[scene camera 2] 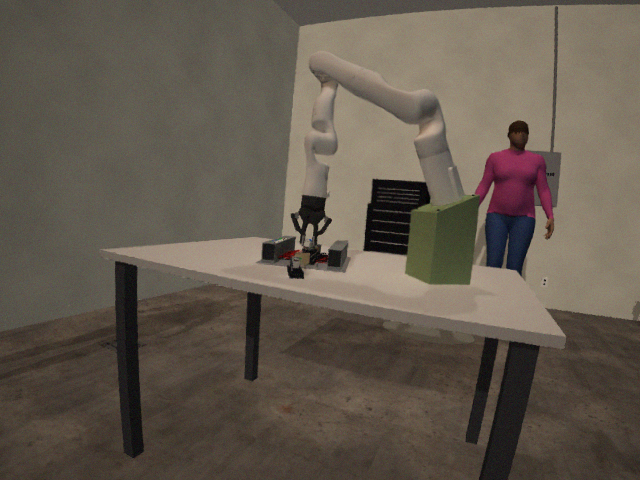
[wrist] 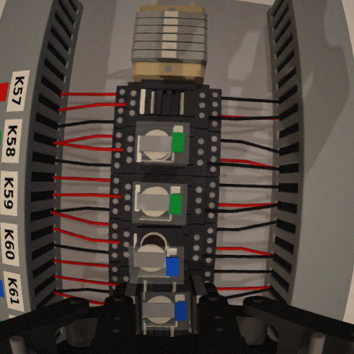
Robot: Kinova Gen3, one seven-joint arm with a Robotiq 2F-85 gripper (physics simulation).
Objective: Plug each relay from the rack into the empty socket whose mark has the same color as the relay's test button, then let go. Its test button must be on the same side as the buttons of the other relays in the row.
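Frame: origin at the arm's base, x ahead, y left, z up, level; millimetres.
Seen in the pictures: gripper, between the fingertips: (scene camera 2: 307, 247); arm's base, origin of its link: (scene camera 2: 447, 201).
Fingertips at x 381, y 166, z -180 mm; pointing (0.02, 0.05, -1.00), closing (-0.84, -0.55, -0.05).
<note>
Pixels of each thing's top centre, then the offset from my fingertips to it. "pt": a spot on its surface instead. Level surfaces: height alone.
- black rack, a spot on its surface: (scene camera 2: 295, 274) pt dx -131, dy +196, dz -46 mm
- pale relay, centre of its top: (scene camera 2: 297, 258) dx -127, dy +190, dz -4 mm
- white table, height of its surface: dz -53 mm
My gripper (scene camera 2: 309, 242) (wrist: 165, 290) points down over the socket row, shut on a relay with a blue test button (wrist: 163, 310). The button is on the right in the wrist view, like the row's other buttons. The relay is at the row's near end, around K61; whether it is seated is hidden. Green-button relays (wrist: 161, 143) (wrist: 159, 204) stand at K58 and K59. A blue-button relay (wrist: 156, 260) by K60 looks shifted or tilted towards the held one. The K57 socket (wrist: 164, 102) is empty, beside a red mark (wrist: 3, 92). The black rack (scene camera 2: 296, 274) holds a pale relay (scene camera 2: 296, 262).
Slotted grey ducts (wrist: 47, 150) (wrist: 287, 150) flank the row, with red and black wires between. A terminal block (wrist: 170, 40) stands beyond K57. A green pedestal (scene camera 2: 444, 248) carries the arm on the white table (scene camera 2: 180, 256). A person in pink (scene camera 2: 516, 180) stands behind.
</note>
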